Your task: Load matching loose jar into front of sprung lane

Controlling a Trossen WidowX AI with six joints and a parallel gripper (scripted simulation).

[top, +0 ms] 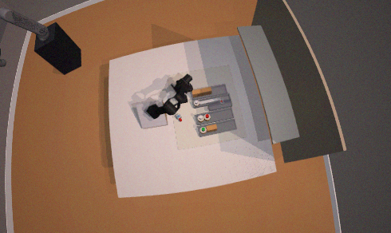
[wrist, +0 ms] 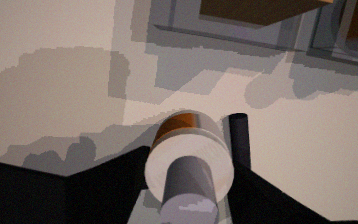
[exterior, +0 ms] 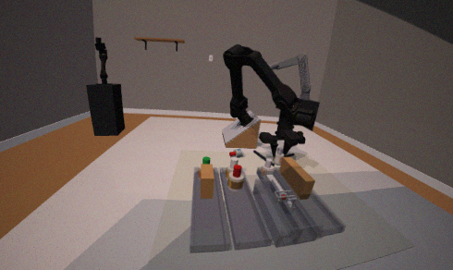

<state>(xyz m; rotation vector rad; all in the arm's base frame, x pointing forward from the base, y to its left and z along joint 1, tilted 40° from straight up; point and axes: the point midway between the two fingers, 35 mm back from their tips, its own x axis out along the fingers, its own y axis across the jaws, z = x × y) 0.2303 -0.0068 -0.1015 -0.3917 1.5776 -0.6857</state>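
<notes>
The sprung lane is 230 mm ahead of my gripper tip, 140 mm to the right of it and 20 mm below it. Round my gripper tip: pale pusher plate 180 mm ahead, 140 mm to the right, 10 mm above.
</notes>
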